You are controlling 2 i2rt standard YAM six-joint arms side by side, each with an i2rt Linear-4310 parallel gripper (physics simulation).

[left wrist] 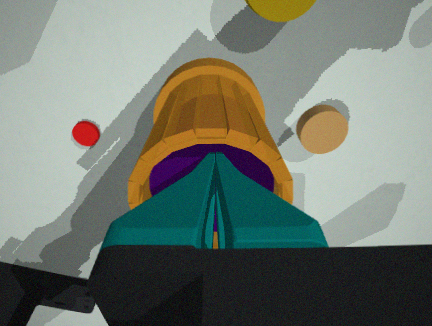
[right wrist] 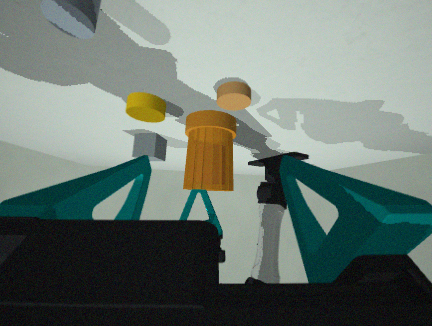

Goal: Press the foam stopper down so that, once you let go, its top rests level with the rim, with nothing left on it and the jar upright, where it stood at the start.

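The orange fluted jar [left wrist: 209, 107] [right wrist: 208, 155] stands upright, its wide base on the table; the right wrist view shows it upside down. The purple top of the foam stopper [left wrist: 167, 169] lies inside the jar's mouth in the left wrist view, partly hidden by the fingers. No stopper shows beyond the rim in the right wrist view. My left gripper [left wrist: 215, 163] [right wrist: 199, 182] is shut and empty, its tips at the stopper's top within the mouth; contact is hard to tell. My right gripper [right wrist: 215, 162] is open and away from the jar, which shows between its fingers.
A yellow disc [left wrist: 281, 9] [right wrist: 145, 107], a tan disc [left wrist: 324, 131] [right wrist: 233, 97] and a red disc [left wrist: 86, 133] lie around the jar. A grey block [right wrist: 149, 146] and a grey-blue cylinder [right wrist: 77, 17] show in the right wrist view.
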